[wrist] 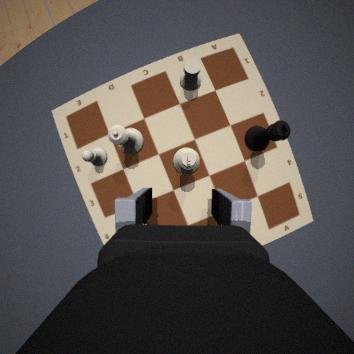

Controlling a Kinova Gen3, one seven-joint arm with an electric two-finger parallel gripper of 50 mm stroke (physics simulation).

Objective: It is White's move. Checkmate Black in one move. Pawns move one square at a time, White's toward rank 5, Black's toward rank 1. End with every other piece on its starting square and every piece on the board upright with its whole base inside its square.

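Places are measured from the arm's base along level axes (x ahead, y down, z left), in centimetres.
Where they show: gripper, fingertip midpoint: [181,200].
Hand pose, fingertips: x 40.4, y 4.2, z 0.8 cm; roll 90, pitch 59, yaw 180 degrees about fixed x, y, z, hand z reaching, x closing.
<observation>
After its pixels a point has its place.
My gripper [181,200] @[x 40.4, y 4.2, z 0.8 cm] is open and empty, above the board's lower-numbered middle squares. A flat-topped white piece, like a rook [191,80] @[x 49.4, y 5.9, z -5.6 cm], stands on B1. A white piece with a ridged top, like a king [186,160] @[x 43.1, y 1.5, z -1.1 cm], stands on C3, just beyond the fingers in view. A tall white piece with a knobbed head [131,140] @[x 47.2, y 5.4, z 2.0 cm] stands on D2; its type is hard to tell. A small white pawn [96,156] @[x 47.8, y 5.8, z 5.7 cm] stands on E2. A tall black piece, like a king [258,138] @[x 41.5, y 5.2, z -8.0 cm], stands on A3. All look upright.
The chessboard [306,215] @[x 31.5, y 7.2, z -9.7 cm] lies turned on a grey round table [320,65] @[x 44.9, y 7.8, z -20.7 cm], with A1 at the upper right and E1 at the upper left. The gripper body hides its near part. Wooden floor [30,25] shows past the table edge at the upper left.
</observation>
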